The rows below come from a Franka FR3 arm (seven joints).
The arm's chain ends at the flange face. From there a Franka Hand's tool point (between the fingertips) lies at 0.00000 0.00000 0.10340 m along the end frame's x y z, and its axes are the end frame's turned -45 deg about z.
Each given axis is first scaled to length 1.
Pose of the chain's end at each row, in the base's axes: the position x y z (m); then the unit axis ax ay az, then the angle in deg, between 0 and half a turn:
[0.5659, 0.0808, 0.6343, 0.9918, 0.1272, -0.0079, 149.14]
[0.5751, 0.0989, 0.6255, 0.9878, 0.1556, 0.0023, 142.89]
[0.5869, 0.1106, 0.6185, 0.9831, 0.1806, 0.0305, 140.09]
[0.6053, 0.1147, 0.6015, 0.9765, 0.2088, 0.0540, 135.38]
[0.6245, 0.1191, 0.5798, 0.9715, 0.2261, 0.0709, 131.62]
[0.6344, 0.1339, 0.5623, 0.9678, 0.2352, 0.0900, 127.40]
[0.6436, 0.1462, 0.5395, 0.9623, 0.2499, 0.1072, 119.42]
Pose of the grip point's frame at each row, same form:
[0.5711, 0.0280, 0.5456, 0.8622, 0.4940, -0.1122, 151.89]
[0.5852, 0.0373, 0.5430, 0.8464, 0.5177, -0.1253, 145.71]
[0.6044, 0.0464, 0.5394, 0.8344, 0.5400, -0.1101, 141.91]
[0.6298, 0.0458, 0.5284, 0.8187, 0.5642, -0.1067, 136.59]
[0.6538, 0.0468, 0.5120, 0.8085, 0.5789, -0.1061, 132.43]
[0.6682, 0.0579, 0.5008, 0.8028, 0.5867, -0.1058, 127.76]
[0.6820, 0.0637, 0.4905, 0.7918, 0.5979, -0.1242, 119.81]

